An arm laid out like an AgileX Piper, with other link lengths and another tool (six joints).
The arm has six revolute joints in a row. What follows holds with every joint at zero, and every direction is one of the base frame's. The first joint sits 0.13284 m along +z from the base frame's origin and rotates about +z. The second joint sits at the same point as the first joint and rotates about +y. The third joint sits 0.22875 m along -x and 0.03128 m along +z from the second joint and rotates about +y. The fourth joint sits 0.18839 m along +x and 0.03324 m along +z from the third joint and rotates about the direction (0.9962, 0, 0.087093). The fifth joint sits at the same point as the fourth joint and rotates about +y. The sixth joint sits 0.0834 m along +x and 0.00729 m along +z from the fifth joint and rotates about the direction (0.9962, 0, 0.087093). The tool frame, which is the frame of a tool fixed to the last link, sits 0.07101 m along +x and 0.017 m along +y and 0.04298 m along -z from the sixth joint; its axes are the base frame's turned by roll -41.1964, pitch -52.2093 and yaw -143.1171 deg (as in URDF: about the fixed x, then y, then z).
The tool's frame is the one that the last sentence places.
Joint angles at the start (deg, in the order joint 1, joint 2, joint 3, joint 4, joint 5, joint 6):
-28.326, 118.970, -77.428, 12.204, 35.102, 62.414
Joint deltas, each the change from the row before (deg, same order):
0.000, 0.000, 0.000, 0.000, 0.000, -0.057
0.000, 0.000, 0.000, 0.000, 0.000, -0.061
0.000, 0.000, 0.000, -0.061, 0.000, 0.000
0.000, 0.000, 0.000, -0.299, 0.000, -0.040
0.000, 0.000, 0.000, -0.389, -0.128, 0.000
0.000, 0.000, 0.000, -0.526, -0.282, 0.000
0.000, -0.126, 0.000, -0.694, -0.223, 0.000
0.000, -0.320, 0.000, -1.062, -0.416, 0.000
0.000, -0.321, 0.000, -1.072, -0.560, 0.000
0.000, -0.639, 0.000, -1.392, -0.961, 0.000
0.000, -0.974, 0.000, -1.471, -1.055, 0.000
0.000, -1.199, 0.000, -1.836, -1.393, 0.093
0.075, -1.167, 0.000, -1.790, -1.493, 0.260
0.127, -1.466, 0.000, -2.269, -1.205, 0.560
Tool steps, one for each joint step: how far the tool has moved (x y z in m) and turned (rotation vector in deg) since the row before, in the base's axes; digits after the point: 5 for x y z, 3 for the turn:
-0.00004, 0.00002, -0.00002, -0.019, 0.003, 0.054
-0.00005, 0.00003, -0.00002, -0.021, 0.003, 0.057
-0.00008, -0.00005, -0.00006, -0.043, 0.023, 0.036
-0.00042, -0.00025, -0.00030, -0.225, 0.116, 0.216
-0.00025, -0.00055, -0.00029, -0.348, 0.045, 0.211
-0.00011, -0.00091, -0.00031, -0.532, -0.028, 0.269
-0.00034, -0.00103, 0.00027, -0.676, -0.028, 0.380
-0.00026, -0.00174, 0.00127, -1.137, -0.217, 0.572
0.00004, -0.00196, 0.00142, -1.222, -0.335, 0.561
0.00072, -0.00293, 0.00348, -1.817, -0.829, 0.707
0.00105, -0.00319, 0.00571, -2.080, -1.177, 0.746
0.00148, -0.00395, 0.00738, -2.589, -1.541, 0.844
0.00194, -0.00342, 0.00769, -2.511, -1.662, 0.750
0.00121, -0.00313, 0.00929, -2.724, -1.568, 0.809

